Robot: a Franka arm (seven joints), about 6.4 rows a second.
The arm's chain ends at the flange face. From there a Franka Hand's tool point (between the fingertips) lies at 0.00 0.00 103.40 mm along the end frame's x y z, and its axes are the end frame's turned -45 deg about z.
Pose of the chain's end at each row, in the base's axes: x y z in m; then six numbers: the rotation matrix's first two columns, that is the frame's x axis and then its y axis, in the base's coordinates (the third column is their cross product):
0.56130, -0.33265, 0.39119, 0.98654, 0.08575, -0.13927, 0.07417, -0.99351, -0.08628
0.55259, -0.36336, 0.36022, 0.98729, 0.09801, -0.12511, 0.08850, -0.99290, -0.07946
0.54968, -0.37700, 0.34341, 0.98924, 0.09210, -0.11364, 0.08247, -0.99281, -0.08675
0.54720, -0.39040, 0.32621, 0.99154, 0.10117, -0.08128, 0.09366, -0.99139, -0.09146
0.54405, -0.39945, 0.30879, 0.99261, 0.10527, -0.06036, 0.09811, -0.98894, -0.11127
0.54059, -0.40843, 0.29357, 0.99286, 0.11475, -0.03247, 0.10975, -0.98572, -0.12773
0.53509, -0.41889, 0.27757, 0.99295, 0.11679, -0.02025, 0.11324, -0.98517, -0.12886
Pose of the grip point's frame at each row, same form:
0.54623, -0.32492, 0.28919, 0.64514, 0.76315, -0.03747, 0.75004, -0.64188, -0.15949
0.53894, -0.35639, 0.25796, 0.63554, 0.77139, -0.03228, 0.76070, -0.63278, -0.14465
0.53719, -0.36910, 0.24107, 0.64118, 0.76715, -0.01901, 0.75781, -0.63690, -0.14170
0.53791, -0.38181, 0.22359, 0.63490, 0.77256, 0.00720, 0.76735, -0.62948, -0.12215
0.53667, -0.38864, 0.20622, 0.63251, 0.77372, 0.03600, 0.77126, -0.62485, -0.12136
0.53577, -0.39569, 0.19107, 0.62445, 0.77815, 0.06736, 0.77966, -0.61587, -0.11328
0.53147, -0.40590, 0.17505, 0.62205, 0.77920, 0.07680, 0.78219, -0.61404, -0.10544

